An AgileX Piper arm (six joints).
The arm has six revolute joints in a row. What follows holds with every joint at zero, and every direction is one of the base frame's. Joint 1 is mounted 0.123 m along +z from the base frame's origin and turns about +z. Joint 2 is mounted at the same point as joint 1 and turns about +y. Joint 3 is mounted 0.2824 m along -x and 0.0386 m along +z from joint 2 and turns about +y. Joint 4 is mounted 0.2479 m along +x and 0.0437 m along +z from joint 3 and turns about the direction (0.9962, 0, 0.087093). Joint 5 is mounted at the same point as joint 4 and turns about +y. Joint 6 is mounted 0.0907 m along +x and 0.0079 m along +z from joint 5 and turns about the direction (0.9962, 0, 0.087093). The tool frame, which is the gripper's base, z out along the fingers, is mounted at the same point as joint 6; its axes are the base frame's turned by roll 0, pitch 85 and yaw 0 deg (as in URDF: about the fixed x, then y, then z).
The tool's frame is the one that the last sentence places.
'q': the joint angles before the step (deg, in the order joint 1, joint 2, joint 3, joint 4, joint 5, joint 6). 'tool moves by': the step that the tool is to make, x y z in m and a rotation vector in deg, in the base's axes. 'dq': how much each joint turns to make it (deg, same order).
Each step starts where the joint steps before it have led.
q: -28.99 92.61 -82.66 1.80 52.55 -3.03
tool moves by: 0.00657 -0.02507 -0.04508 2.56 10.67 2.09
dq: -2.75 7.23 -0.69 -0.84 4.07 -5.18
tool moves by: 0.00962 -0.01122 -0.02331 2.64 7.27 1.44
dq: -0.44 5.76 -3.56 -1.12 5.38 -1.69
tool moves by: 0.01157 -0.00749 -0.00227 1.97 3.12 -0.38
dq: -0.01 4.11 -5.89 -0.07 5.48 0.38
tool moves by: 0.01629 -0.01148 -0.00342 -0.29 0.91 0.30
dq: 0.00 4.64 -6.51 -0.70 2.49 -0.19
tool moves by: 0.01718 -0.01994 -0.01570 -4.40 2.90 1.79
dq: 0.00 6.16 -6.51 -5.18 0.40 -0.94
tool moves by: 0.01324 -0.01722 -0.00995 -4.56 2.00 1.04
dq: -0.03 4.95 -6.06 -4.92 0.32 -0.34
